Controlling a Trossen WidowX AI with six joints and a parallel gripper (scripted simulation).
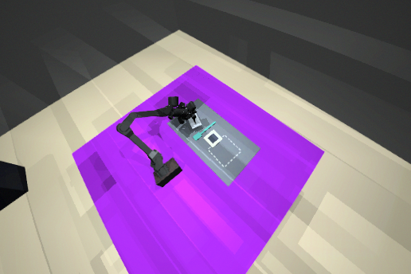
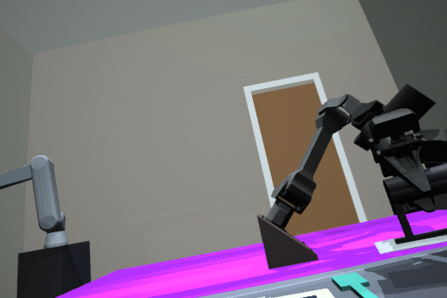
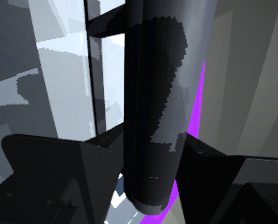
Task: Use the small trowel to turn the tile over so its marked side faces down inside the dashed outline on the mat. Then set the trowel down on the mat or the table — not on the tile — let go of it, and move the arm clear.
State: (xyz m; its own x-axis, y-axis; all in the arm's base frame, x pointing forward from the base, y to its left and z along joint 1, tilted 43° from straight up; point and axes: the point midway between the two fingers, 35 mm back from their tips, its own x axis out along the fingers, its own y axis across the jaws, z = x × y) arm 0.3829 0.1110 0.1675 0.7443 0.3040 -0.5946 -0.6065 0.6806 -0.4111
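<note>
My gripper tip is now 4 cm past the teal trowel, 11 cm to the left of it and 10 cm above it. The rest, counted from my gripper tip: grey mat 1 cm behind, 17 cm to the right, 12 cm below; white tile 1 cm behind, 20 cm to the right, 9 cm below.
</note>
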